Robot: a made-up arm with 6 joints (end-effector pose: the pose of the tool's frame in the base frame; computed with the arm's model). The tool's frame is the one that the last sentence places. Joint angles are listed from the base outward.
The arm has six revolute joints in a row. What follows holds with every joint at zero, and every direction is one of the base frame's.
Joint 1 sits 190 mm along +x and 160 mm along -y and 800 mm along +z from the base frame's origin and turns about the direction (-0.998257, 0.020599, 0.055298), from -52.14 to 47.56 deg.
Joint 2 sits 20 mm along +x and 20 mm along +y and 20 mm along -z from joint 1 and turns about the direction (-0.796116, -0.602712, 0.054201), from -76.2 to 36.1 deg.
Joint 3 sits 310 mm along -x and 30 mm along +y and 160 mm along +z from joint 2 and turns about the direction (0.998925, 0.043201, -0.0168), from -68.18 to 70.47 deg.
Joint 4 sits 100 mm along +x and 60 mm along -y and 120 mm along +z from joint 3 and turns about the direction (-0.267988, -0.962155, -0.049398), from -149.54 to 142.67 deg.
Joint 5 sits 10 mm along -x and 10 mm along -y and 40 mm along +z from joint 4 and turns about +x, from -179.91 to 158.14 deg.
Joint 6 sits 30 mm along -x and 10 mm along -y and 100 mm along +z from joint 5 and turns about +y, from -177.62 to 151.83 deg.
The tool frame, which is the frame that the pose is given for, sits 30 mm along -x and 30 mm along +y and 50 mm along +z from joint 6; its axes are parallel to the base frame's.
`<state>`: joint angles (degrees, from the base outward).
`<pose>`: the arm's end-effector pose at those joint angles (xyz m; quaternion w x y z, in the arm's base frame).
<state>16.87 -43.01 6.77 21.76 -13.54 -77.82</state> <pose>0.0467 -0.2580 1.2162 0.8107 -0.0347 -0.5784 -0.0835</pose>
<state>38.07 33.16 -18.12 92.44 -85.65 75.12</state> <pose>-0.0539 0.0277 0.7143 0.3480 -0.3762 -0.7272 -0.4567</pose>
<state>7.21 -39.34 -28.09 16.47 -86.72 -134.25</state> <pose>0.0775 -0.2036 1.1461 0.2831 -0.2305 -0.6178 0.6965</pose>
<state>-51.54 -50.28 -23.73 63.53 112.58 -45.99</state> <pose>0.0456 -0.5240 0.7278 0.0180 0.9088 -0.3132 -0.2751</pose>
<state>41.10 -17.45 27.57 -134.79 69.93 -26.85</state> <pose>0.0965 -0.2731 0.9890 0.2490 0.2828 0.7076 -0.5977</pose>
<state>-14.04 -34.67 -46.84 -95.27 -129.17 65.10</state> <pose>0.0662 -0.1963 1.1529 0.1251 -0.7889 0.4653 0.3815</pose>
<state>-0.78 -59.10 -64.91 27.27 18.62 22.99</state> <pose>0.1585 -0.2844 1.3130 0.9595 -0.0277 0.2300 0.1600</pose>
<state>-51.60 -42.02 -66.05 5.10 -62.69 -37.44</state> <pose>0.0206 -0.3955 1.0885 0.8654 -0.2997 -0.3110 0.2540</pose>
